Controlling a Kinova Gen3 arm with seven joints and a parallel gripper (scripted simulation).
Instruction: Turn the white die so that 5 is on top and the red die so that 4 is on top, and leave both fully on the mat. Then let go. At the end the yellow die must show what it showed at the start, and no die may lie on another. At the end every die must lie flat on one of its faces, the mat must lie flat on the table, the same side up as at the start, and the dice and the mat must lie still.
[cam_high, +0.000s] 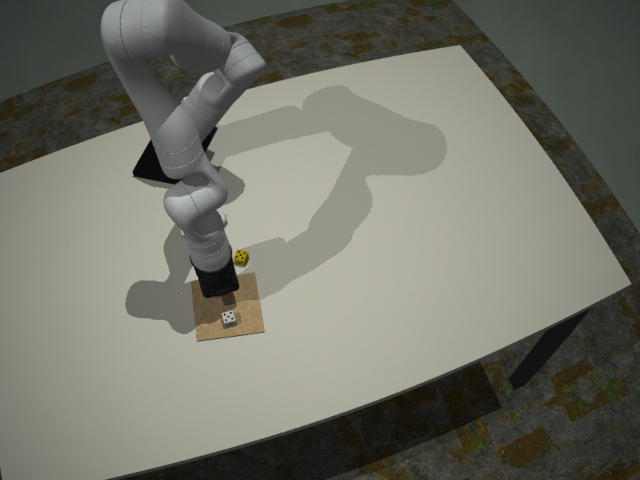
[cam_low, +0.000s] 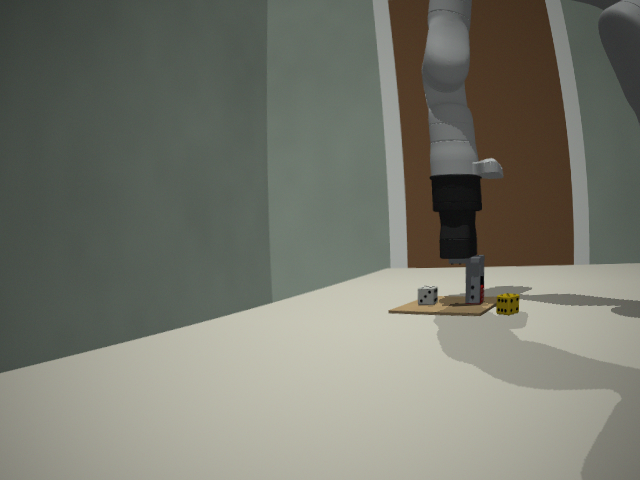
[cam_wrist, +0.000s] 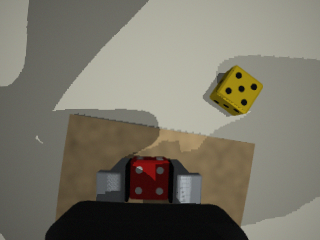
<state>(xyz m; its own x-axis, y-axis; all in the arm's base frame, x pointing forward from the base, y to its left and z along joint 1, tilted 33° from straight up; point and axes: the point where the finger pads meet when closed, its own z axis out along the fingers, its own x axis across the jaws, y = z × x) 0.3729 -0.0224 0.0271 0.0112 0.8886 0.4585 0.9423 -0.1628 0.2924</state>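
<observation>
Right now my hand is 10 mm above the red die. Round my hand: white die (80 mm ahead, 10 mm below); brown mat (40 mm ahead, 20 mm below); yellow die (60 mm to the left, 60 mm behind, 10 mm below).
</observation>
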